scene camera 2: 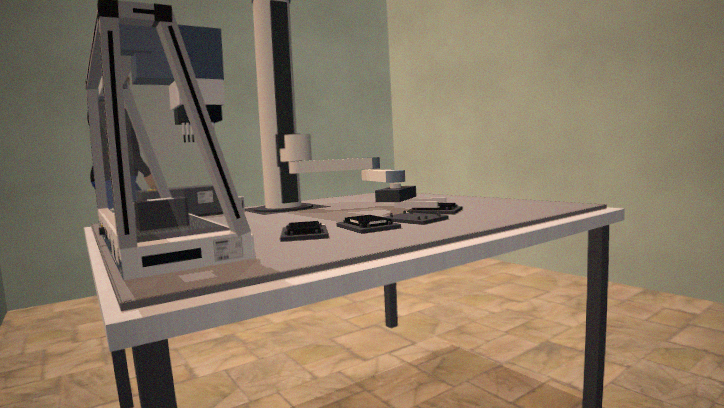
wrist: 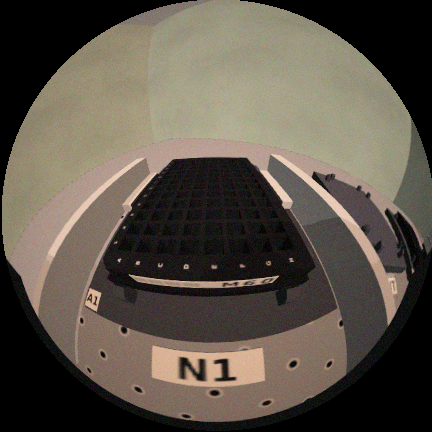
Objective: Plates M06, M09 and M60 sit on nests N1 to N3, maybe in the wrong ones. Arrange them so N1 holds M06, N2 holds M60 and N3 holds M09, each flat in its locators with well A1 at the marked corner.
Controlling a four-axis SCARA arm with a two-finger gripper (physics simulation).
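Places are measured from the arm's base along level axes (x left, y back, z up), in centimetres.
Where they show: gripper, between the fingertips: (scene camera 2: 441,202) (wrist: 206,163).
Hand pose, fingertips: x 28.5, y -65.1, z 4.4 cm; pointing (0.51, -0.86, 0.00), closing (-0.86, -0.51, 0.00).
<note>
Each offset is from my fingertips to the top centre of the thing. "spot": to the spot under its first point.
Black plate M60 @(dz -0.5, dx -1.3, dy +2.0 cm) (wrist: 210,220) (scene camera 2: 448,205) is at nest N1 @(dz -1.0, dx -1.3, dy +2.0 cm) (wrist: 215,320), its label facing the wrist camera. Its letter A is on the same side as the nest's A1 tag @(spot: dz -1.9, dx -0.6, dy +11.3 cm) (wrist: 92,300). My gripper (wrist: 206,163) (scene camera 2: 438,202) is shut on M60, one pad against each long side. The plate looks level and low over the nest; whether it touches the nest floor cannot be told. A bare nest @(dz -1.0, dx -18.0, dy -6.6 cm) (scene camera 2: 421,217) (wrist: 356,212) with locator pegs is beside N1. Two other black plates @(dz -0.5, dx -35.1, dy -6.2 cm) (scene camera 2: 368,220) @(dz -0.5, dx -52.9, dy -2.2 cm) (scene camera 2: 303,227) sit on nests farther left; their labels are unreadable.
A framed machine @(spot: dz +0.1, dx -87.7, dy -19.9 cm) (scene camera 2: 184,253) with hanging pipette tips stands at the table's left, partly hiding a person. The arm's tall column (scene camera 2: 265,111) rises behind the nests. Another dark plate (wrist: 409,235) shows at the wrist view's right edge. The mat's front edge (scene camera 2: 354,258) runs before the nests.
</note>
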